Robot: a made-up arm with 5 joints.
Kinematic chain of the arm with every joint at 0, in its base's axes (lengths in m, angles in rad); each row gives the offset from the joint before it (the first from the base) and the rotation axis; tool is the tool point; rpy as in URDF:
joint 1: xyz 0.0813 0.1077 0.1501 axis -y
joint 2: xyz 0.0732 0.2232 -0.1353 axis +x
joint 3: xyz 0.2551 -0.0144 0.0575 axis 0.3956 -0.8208 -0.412
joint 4: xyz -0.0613 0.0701 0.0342 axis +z
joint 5: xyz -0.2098 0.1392 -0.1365 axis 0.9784 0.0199 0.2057
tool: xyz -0.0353 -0.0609 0.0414 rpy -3.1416 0 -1.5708
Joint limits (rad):
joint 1: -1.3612..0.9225
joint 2: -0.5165..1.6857
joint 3: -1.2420..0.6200
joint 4: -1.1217..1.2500
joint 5: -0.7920..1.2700
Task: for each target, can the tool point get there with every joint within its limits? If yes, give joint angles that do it. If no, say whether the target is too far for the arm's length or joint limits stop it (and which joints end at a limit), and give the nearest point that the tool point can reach.
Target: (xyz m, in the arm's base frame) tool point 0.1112 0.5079 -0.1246
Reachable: yes | joints -0.2346 -0.1581 0.2251 -0.1747 0.8662
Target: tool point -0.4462 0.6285 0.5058
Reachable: no: joint limits stop it (at a limit: joint 1, joint 3, joint 5) | nearest point 0.0084 0.4550 0.3618 | short by 0.507 m
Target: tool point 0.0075 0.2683 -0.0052
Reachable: yes | joints -0.7265 0.0071 0.1473 0.9073 -0.2196
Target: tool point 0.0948 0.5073 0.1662
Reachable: yes | joints 0.4687 -0.0210 -0.8918 -0.4450 -0.6325
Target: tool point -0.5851 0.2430 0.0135
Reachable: no: joint limits stop it (at a limit: joint 1, joint 2, joint 5) | nearest point -0.2499 0.2311 -0.0665 | short by 0.345 m
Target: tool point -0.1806 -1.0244 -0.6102
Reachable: no: too far | nearest point -0.0344 -0.0020 -0.1859 | short by 1.117 m
